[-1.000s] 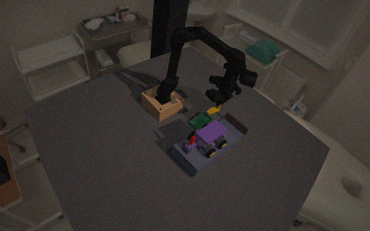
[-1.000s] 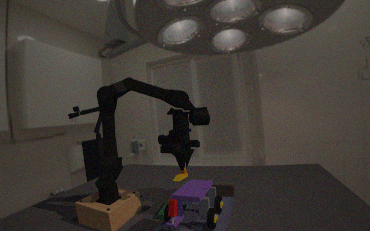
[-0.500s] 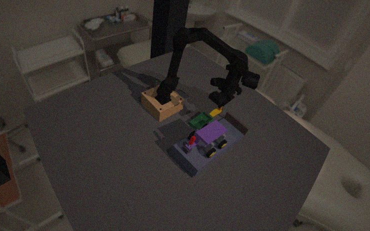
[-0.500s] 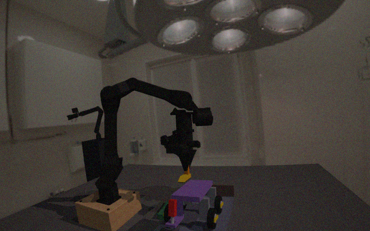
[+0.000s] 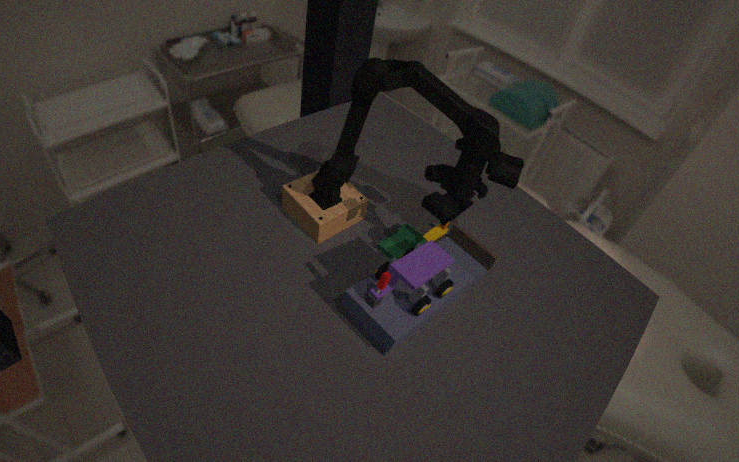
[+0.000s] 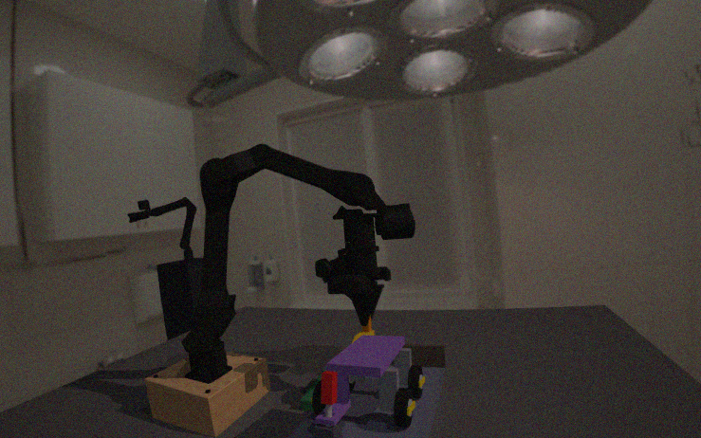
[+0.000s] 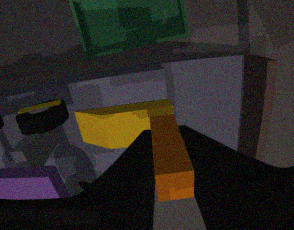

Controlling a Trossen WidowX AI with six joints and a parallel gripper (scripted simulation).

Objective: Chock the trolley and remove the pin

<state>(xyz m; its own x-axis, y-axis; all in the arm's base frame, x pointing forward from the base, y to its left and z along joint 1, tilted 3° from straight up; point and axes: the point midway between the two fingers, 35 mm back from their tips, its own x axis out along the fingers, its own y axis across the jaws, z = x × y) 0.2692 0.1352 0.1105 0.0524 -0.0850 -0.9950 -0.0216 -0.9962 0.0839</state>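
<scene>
Right now my gripper tip is 3 cm short of the red-headed stop pin, 25 cm to the left of it and 1 cm above it. Also, from my gripper tip: yellow chock 2 cm to the right; purple trolley 5 cm ahead, 15 cm to the right, 3 cm below; dark block 6 cm ahead, 11 cm to the left, 11 cm below.
</scene>
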